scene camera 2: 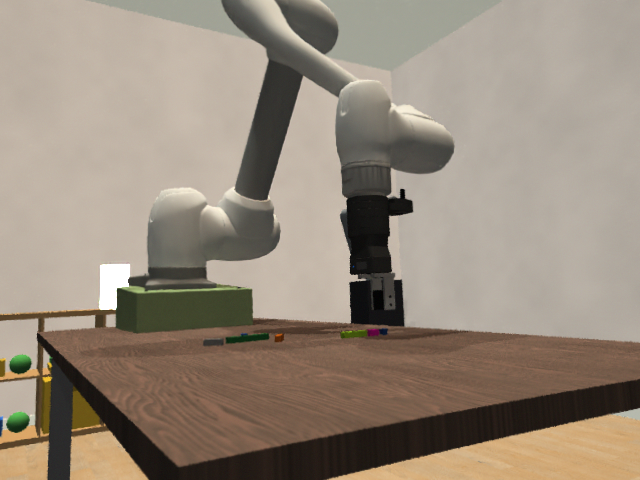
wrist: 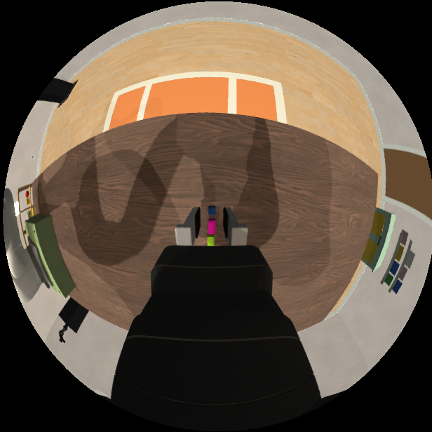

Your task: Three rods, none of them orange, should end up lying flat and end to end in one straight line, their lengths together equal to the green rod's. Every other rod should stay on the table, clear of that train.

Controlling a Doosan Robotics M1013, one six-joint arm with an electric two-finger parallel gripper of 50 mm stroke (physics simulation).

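Where they show: gripper, fingertip midpoint: [scene camera 2: 383,309]; arm's base, origin of the base link: [scene camera 2: 177,287].
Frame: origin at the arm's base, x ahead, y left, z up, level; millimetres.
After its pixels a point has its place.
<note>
My gripper [scene camera 2: 383,307] @[x 672, y 262, z -64 mm] [wrist: 211,216] is partly open and empty, pointing down above the right-hand row of rods. In that row a lime rod [scene camera 2: 353,334] @[x 686, y 193, z -102 mm] [wrist: 210,241], a magenta rod [scene camera 2: 373,332] @[x 681, y 235, z -102 mm] [wrist: 212,227] and a small blue rod [scene camera 2: 383,331] @[x 678, y 257, z -102 mm] [wrist: 212,210] lie flat in line, magenta in the middle. Lime and magenta look end to end; I cannot tell if blue touches magenta. The green rod [scene camera 2: 247,338] @[x 615, y 27, z -102 mm] lies further left in the scene view, between a grey rod [scene camera 2: 212,342] @[x 637, y -37, z -102 mm] and an orange rod [scene camera 2: 279,337] @[x 664, y 67, z -100 mm]. Another blue piece [scene camera 2: 244,334] @[x 570, y 34, z -98 mm] shows partly behind the green rod.
The rods lie on the brown wooden table [scene camera 2: 320,403] @[x 1144, y -66, z -107 mm] [wrist: 300,200]. The arm's green base block [scene camera 2: 191,308] @[x 152, y 12, z -56 mm] [wrist: 52,255] stands at its back left in the scene view. A black block [scene camera 2: 360,304] stands behind the gripper, beyond the table's far edge.
</note>
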